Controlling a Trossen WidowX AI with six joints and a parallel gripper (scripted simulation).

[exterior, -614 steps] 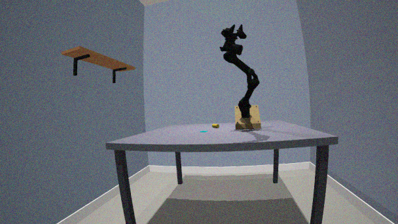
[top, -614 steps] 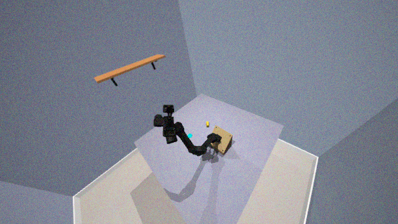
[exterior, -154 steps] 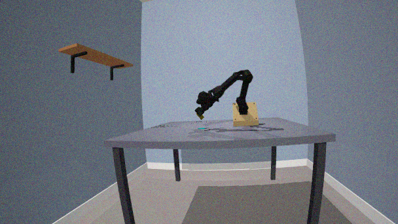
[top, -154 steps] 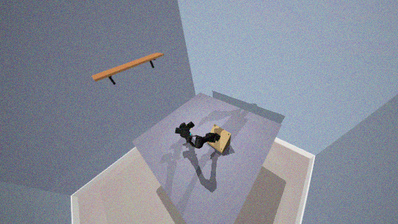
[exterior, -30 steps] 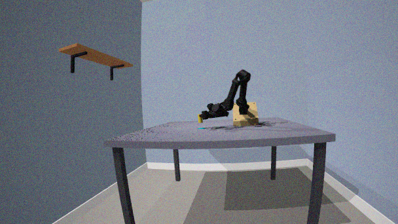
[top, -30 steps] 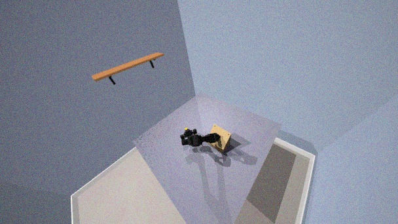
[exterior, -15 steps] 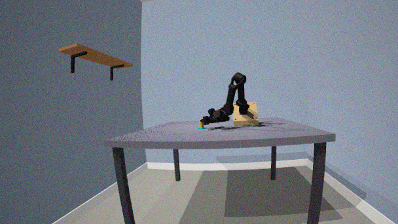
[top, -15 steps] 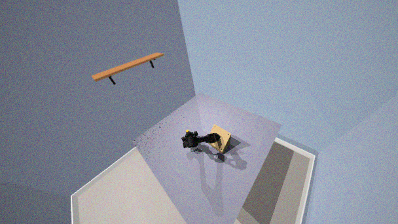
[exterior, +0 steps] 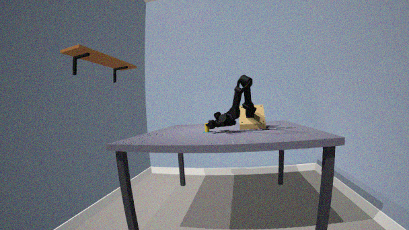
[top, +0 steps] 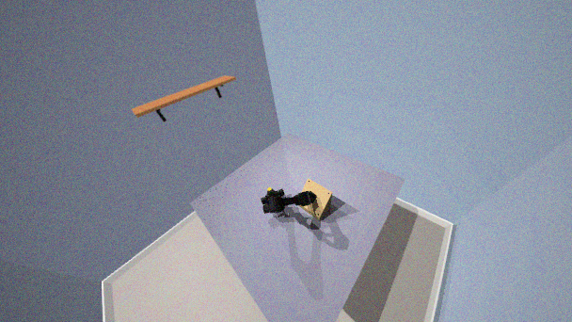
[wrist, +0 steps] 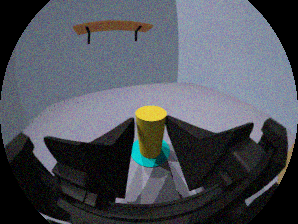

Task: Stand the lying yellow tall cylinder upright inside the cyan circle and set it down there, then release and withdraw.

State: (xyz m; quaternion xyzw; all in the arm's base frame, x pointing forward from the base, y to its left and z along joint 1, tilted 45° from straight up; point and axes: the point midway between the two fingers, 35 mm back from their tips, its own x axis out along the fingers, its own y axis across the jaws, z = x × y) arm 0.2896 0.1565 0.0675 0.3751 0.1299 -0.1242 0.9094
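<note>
The yellow cylinder lies 20 mm below my gripper tip. The rest, counted from my gripper tip: cyan circle: 60 mm below.
</note>
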